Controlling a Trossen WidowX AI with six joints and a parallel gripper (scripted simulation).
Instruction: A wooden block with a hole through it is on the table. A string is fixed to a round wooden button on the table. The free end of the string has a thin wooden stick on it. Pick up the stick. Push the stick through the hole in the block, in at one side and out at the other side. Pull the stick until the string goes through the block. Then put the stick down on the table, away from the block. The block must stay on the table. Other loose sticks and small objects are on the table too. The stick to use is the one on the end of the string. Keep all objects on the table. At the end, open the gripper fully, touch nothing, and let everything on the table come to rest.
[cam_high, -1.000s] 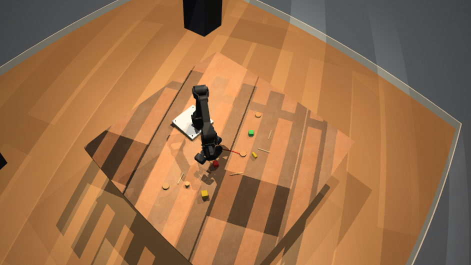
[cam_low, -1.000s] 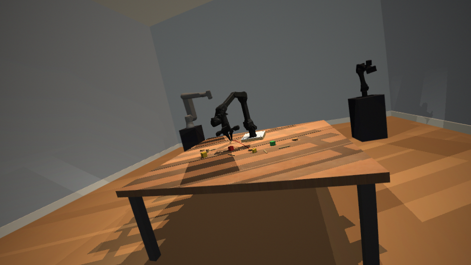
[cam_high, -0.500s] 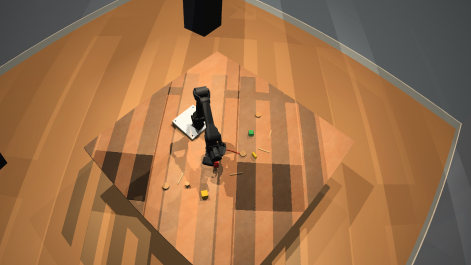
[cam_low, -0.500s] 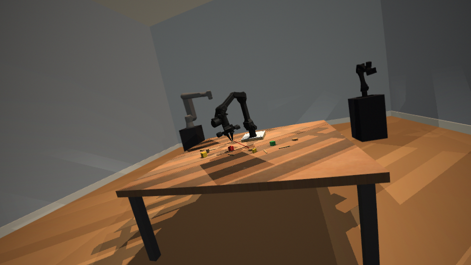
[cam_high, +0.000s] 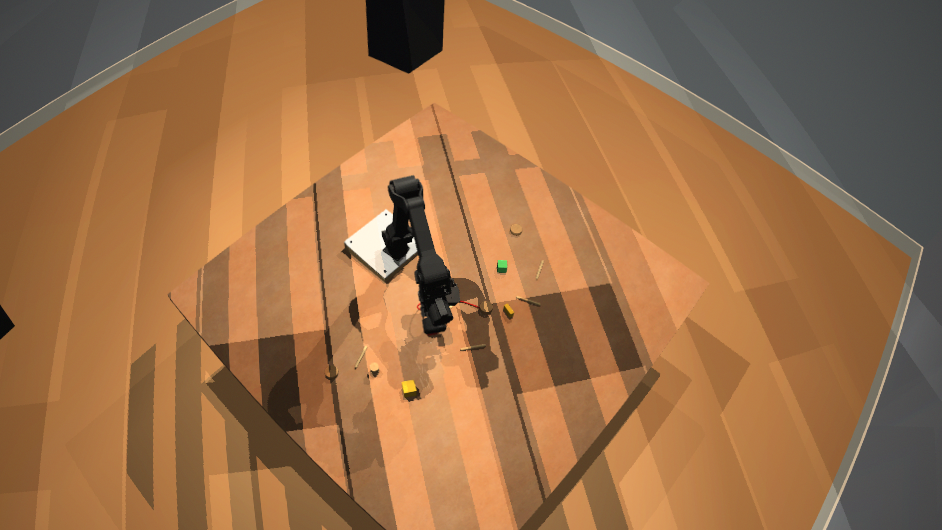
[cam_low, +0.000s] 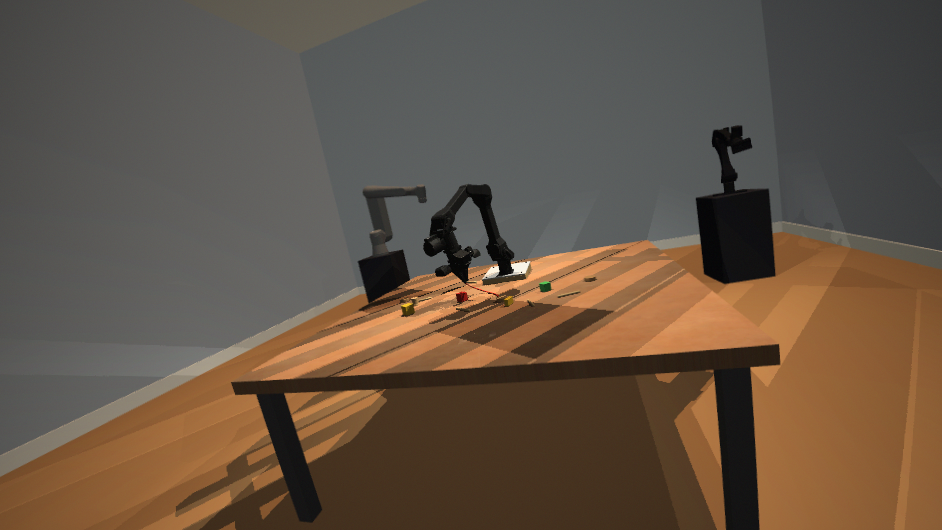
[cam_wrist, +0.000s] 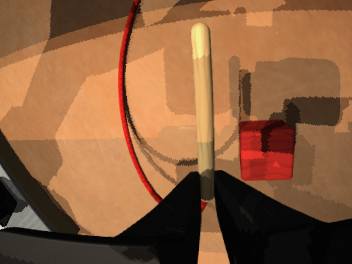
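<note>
My gripper tip is now 5 cm above the red block, 2 cm to the left of it and 2 cm short of it. The rest, counted from my gripper tip: thin wooden stick: 1 cm to the left, 1 cm ahead; green cube: 29 cm to the left, 6 cm ahead, 5 cm below; round wooden button: 14 cm to the left, 11 cm ahead, 6 cm below.
</note>
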